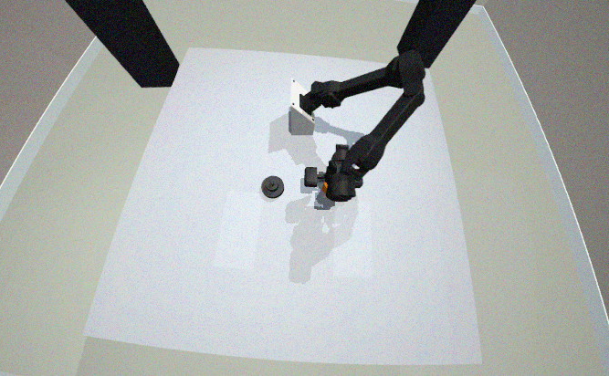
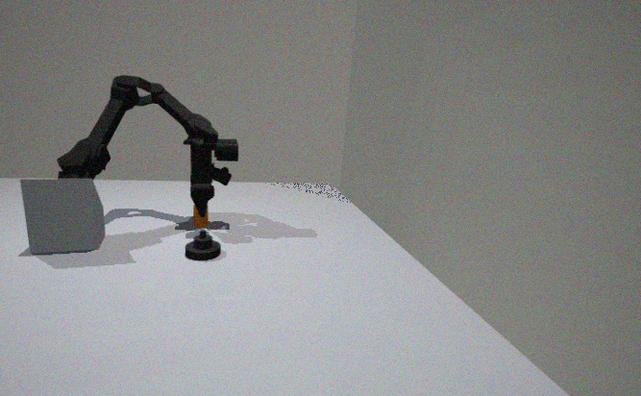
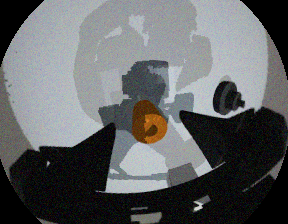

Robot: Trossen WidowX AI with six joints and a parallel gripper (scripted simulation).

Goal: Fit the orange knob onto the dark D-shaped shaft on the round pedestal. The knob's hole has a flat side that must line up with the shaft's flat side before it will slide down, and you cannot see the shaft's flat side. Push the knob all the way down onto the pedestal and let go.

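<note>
My gripper tip is now 10 mm above the orange knob. From my gripper tip the other things lie so: round black pedestal (200 mm to the right, 10 mm below, 10 mm behind).
</note>
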